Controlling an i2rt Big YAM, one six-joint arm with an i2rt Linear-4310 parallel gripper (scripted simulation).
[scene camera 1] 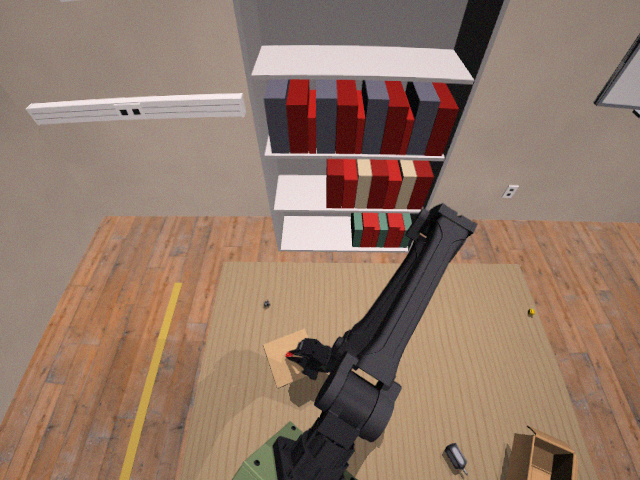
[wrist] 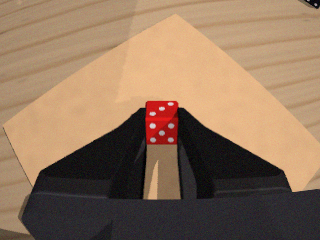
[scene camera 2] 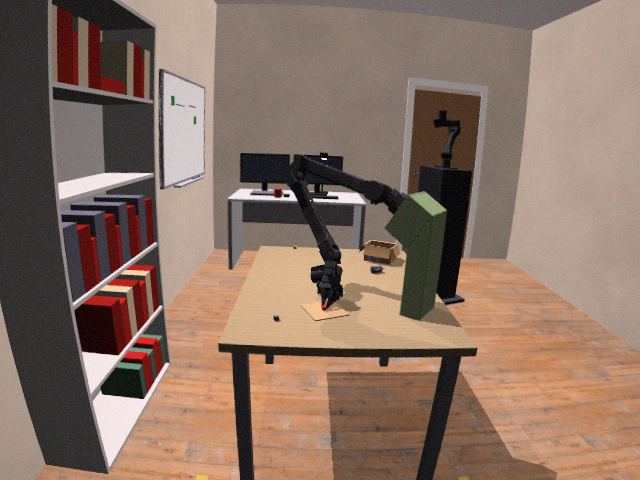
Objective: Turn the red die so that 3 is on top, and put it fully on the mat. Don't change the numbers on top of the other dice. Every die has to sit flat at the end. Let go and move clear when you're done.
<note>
I see my gripper [wrist: 161,118] and a red die [wrist: 161,119].
</note>
